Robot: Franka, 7 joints.
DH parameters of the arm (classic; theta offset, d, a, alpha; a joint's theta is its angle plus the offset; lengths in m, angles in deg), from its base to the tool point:
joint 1: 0 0.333 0 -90
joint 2: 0 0 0 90
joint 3: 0 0.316 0.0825 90
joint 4: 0 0 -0.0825 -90
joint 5: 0 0.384 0 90
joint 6: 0 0 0.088 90
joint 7: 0 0.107 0 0
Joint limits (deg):
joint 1: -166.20..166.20
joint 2: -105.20..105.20
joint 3: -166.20..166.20
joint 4: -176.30..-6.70
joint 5: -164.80..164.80
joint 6: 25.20..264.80
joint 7: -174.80..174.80
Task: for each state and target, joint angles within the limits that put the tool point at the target. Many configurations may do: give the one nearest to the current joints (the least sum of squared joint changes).
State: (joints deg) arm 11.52 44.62 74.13 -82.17 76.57 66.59 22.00
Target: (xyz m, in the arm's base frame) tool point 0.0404 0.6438 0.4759
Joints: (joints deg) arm 31.20 55.01 66.90 -88.09 76.21 76.08 22.00
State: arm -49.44 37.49 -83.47 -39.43 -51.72 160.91 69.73
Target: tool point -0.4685 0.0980 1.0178
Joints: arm -71.15 -10.53 -108.49 -51.50 -50.91 152.18 69.73
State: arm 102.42 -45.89 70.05 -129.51 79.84 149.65 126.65
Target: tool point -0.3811 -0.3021 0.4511
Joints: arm 138.29 -57.53 75.73 -137.13 80.64 149.80 126.65
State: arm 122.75 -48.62 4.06 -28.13 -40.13 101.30 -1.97
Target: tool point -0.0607 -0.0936 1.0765
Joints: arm 119.90 -41.26 19.93 -52.42 -33.18 87.30 -1.97
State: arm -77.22 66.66 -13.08 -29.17 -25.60 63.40 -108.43
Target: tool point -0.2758 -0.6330 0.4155
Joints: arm -96.95 57.53 -23.89 -36.10 -27.83 50.51 -108.43
